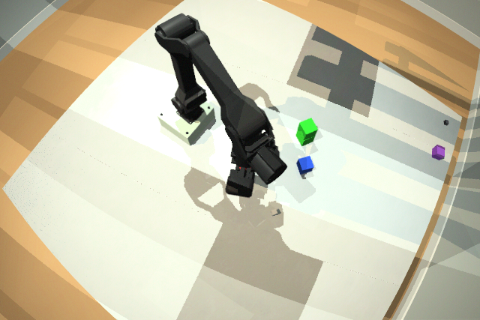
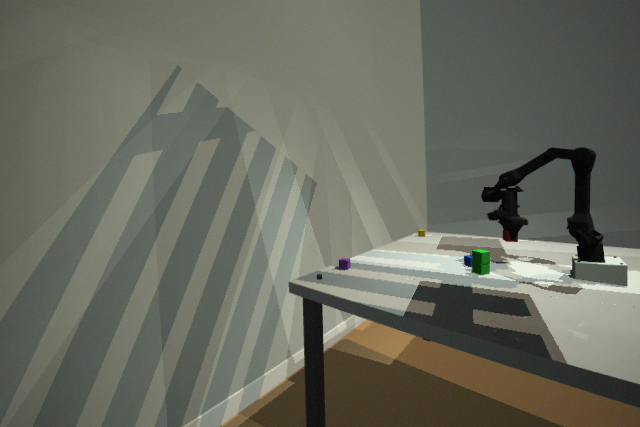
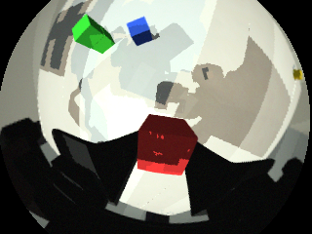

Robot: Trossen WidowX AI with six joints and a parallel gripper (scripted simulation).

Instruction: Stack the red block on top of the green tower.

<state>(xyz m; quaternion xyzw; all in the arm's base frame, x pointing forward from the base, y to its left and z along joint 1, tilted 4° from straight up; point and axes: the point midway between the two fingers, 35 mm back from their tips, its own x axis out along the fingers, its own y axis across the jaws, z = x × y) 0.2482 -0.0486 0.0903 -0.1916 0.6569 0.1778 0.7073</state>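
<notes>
The blue block is 150 mm to the left of my gripper tip, 110 mm ahead of it and 80 mm below it. The rest, counted from my gripper tip: tiny white piece: 130 mm ahead, 90 mm below, 20 mm to the right; yellow cube: 560 mm ahead, 370 mm to the right, 80 mm below; red block: 10 mm above.
</notes>
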